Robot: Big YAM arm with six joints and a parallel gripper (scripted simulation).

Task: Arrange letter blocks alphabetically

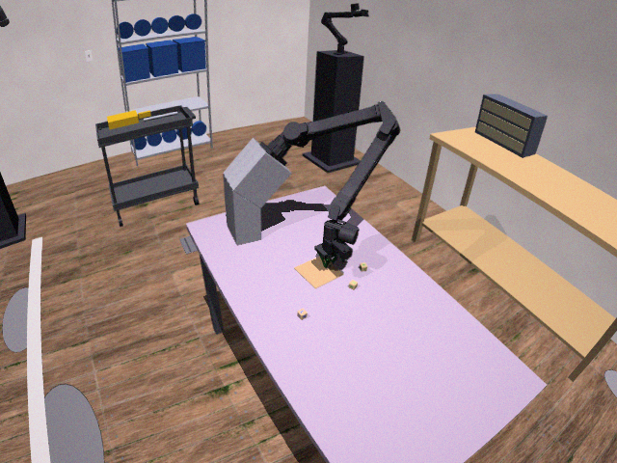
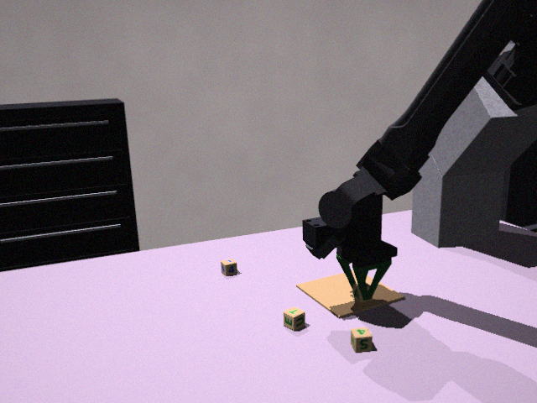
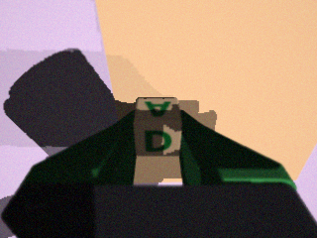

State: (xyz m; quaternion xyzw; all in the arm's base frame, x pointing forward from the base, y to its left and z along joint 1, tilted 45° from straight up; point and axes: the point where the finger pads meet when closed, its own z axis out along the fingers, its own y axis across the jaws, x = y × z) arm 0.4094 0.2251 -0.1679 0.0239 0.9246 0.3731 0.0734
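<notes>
My hand is right at the D block. From my hand the other things lie so: T block 14 cm ahead, 2 cm to the left, 1 cm below; L block 16 cm ahead, 23 cm to the right, 1 cm below; tan mat 4 cm to the right, 2 cm below.
</notes>
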